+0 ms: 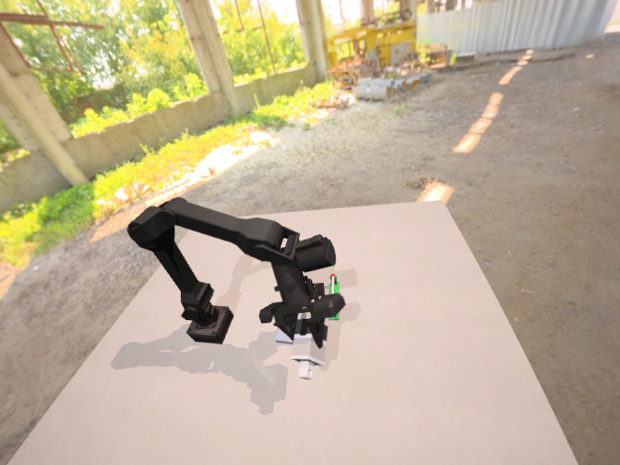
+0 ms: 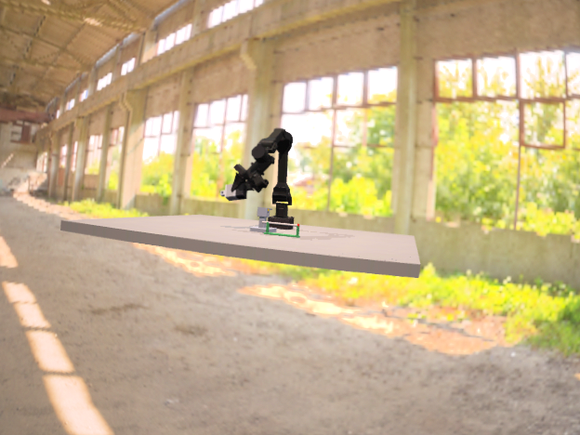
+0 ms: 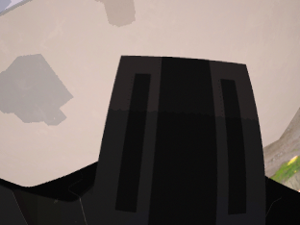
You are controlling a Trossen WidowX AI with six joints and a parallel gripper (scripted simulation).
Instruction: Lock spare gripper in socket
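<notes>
My gripper tip is now 5 cm past the grey mount, 13 cm to the right of it and 10 cm above it. Round my gripper tip: green cradle: 6 cm ahead, 22 cm to the left, 13 cm below; then spare gripper: 1 cm above.
</notes>
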